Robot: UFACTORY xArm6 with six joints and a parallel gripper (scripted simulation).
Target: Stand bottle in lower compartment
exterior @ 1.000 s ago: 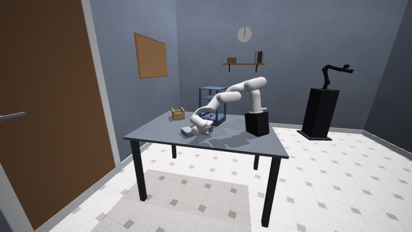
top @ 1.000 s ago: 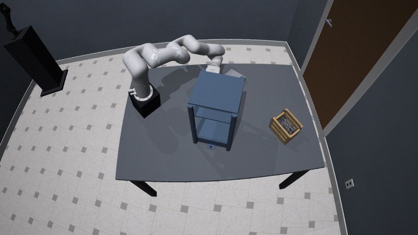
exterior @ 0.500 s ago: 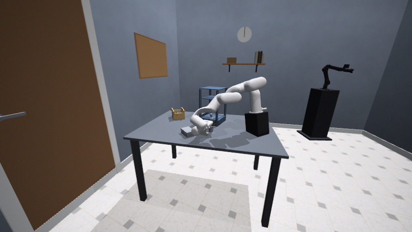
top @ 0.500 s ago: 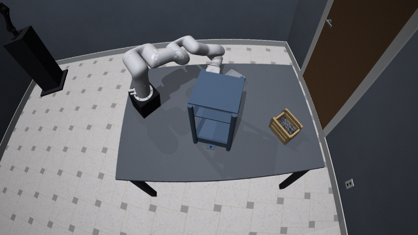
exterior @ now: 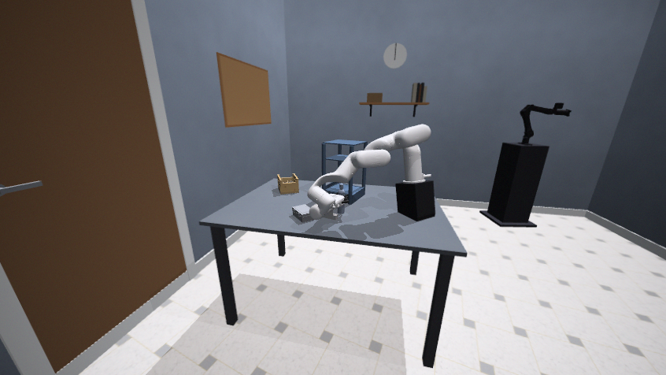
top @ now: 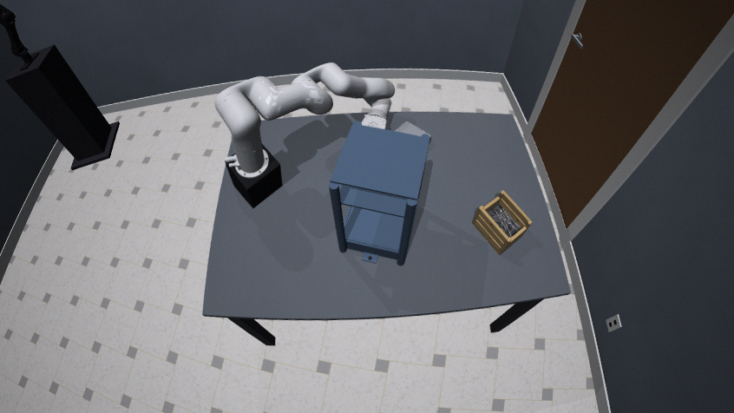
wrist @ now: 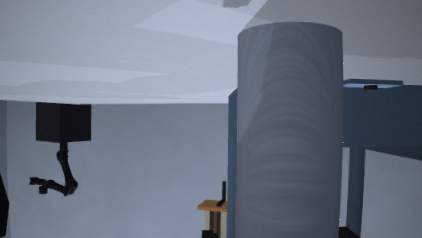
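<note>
The bottle is 10 mm above my hand. Round my hand: grey box 220 mm ahead, 80 mm to the left, 70 mm below; then wooden crate 410 mm to the right, 400 mm ahead, 50 mm below; then blue shelving unit 290 mm to the right, 90 mm above, 30 mm behind.
</note>
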